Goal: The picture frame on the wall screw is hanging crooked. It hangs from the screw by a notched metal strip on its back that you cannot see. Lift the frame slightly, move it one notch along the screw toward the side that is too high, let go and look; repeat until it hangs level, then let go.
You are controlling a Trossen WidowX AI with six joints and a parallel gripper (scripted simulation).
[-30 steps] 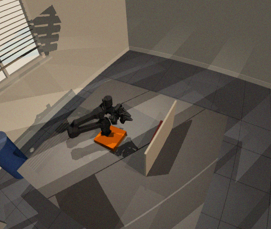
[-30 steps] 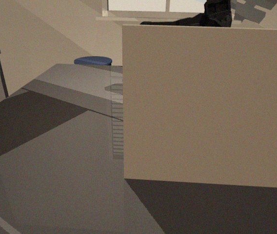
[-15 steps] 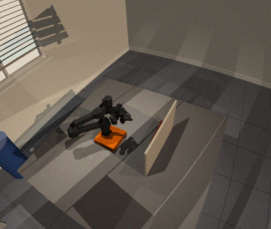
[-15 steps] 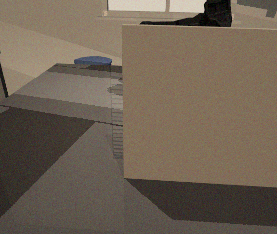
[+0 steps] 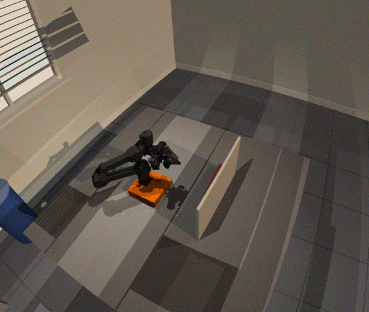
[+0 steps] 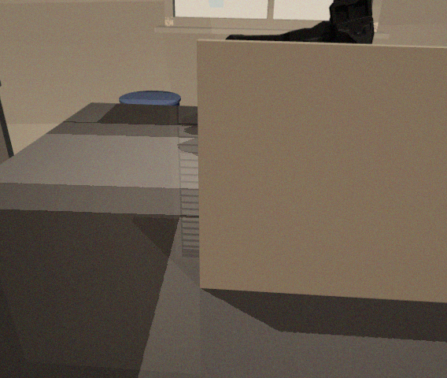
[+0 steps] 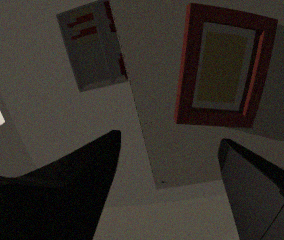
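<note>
Right now the picture frame is 200 mm ahead of my gripper tip and 90 mm below it. From my gripper tip the other things lie so: beige wall panel: 210 mm ahead, 100 mm below, 10 mm to the right.
</note>
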